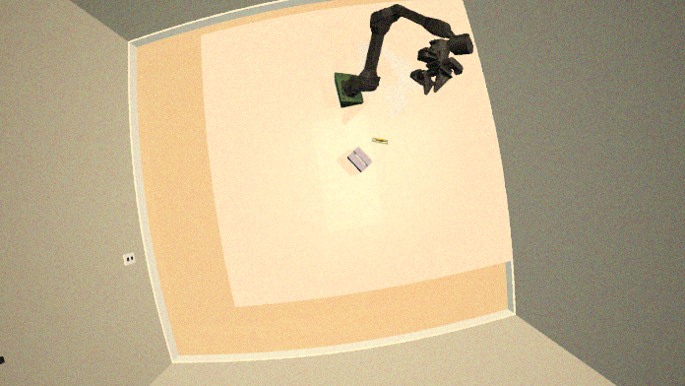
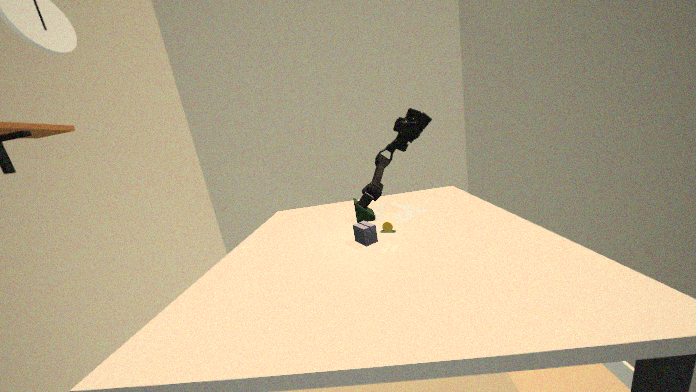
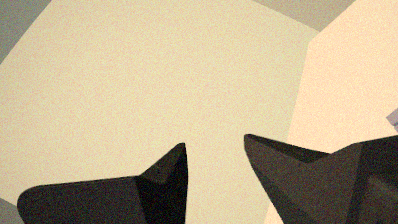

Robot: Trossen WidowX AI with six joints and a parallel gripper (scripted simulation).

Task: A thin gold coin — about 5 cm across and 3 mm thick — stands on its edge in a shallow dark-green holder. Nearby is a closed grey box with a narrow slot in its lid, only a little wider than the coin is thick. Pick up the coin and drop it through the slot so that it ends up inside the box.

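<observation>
My gripper tip is now 41 cm above the gold coin, 11 cm to the left of it and 8 cm short of it.
</observation>
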